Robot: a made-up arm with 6 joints.
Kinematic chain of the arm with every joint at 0, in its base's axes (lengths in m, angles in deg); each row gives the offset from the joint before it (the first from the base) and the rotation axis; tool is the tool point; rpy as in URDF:
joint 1: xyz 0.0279 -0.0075 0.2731 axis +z
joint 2: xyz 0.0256 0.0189 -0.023 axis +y
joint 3: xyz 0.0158 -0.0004 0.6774 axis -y
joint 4: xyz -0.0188 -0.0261 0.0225 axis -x
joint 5: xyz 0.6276 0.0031 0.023 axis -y
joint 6: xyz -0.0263 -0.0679 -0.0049 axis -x
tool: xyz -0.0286 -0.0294 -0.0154 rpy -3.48 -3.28 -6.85
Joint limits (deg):
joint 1: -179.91..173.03
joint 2: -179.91..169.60
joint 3: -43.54..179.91
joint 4: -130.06..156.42
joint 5: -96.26..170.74
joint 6: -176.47..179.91
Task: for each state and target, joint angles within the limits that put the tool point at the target. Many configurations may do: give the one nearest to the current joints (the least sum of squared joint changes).
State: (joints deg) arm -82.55 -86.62 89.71 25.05 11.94 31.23
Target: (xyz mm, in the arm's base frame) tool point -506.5 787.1 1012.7
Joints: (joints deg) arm -61.90 -54.48 79.91 25.22 21.23 26.78
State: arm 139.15 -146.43 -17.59 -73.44 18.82 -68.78
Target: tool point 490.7 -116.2 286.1
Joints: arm 166.53 -142.54 -40.19 -69.29 16.99 -66.99
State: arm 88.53 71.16 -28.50 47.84 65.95 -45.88
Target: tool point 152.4 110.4 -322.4
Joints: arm 74.85 107.95 -42.35 45.08 69.07 -45.73
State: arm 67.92 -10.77 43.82 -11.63 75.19 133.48
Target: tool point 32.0 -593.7 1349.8
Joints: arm 84.79 -35.82 78.52 -7.30 93.89 135.88
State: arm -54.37 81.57 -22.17 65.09 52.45 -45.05
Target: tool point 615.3 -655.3 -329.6
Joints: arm -42.92 87.78 6.42 69.16 56.35 -43.90
